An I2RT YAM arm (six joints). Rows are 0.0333 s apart.
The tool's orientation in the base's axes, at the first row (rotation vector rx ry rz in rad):
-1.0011, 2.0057, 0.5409
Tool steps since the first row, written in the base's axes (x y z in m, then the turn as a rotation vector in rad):
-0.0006, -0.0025, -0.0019, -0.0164, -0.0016, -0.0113
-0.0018, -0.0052, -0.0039, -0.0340, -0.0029, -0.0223
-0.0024, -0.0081, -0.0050, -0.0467, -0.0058, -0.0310
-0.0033, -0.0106, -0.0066, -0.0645, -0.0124, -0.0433
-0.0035, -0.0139, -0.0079, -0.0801, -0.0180, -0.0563
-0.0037, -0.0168, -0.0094, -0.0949, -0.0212, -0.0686
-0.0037, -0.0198, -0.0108, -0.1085, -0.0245, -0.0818
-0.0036, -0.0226, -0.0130, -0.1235, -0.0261, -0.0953
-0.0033, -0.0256, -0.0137, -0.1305, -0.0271, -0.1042
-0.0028, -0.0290, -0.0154, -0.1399, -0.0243, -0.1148
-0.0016, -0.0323, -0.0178, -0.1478, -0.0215, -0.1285
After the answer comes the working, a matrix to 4 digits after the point.
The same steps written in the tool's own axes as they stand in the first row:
0.0029, -0.0010, -0.0008, 0.0158, 0.0120, -0.0023
0.0062, -0.0017, -0.0020, 0.0316, 0.0252, -0.0052
0.0086, -0.0030, -0.0036, 0.0445, 0.0336, -0.0081
0.0114, -0.0038, -0.0048, 0.0639, 0.0437, -0.0138
0.0140, -0.0056, -0.0063, 0.0826, 0.0527, -0.0174
0.0167, -0.0072, -0.0075, 0.0994, 0.0625, -0.0194
0.0192, -0.0090, -0.0086, 0.1165, 0.0712, -0.0204
0.0222, -0.0108, -0.0092, 0.1336, 0.0821, -0.0208
0.0240, -0.0128, -0.0106, 0.1438, 0.0870, -0.0196
0.0268, -0.0152, -0.0116, 0.1545, 0.0960, -0.0161
0.0298, -0.0182, -0.0119, 0.1672, 0.1038, -0.0101

The tool's axes in the first row as the columns of a matrix, in the base's axes (rounded; the answer above uses it unrounded):
-0.3559, -0.8048, 0.4750
-0.4569, 0.5932, 0.6629
-0.8152, 0.0189, -0.5788

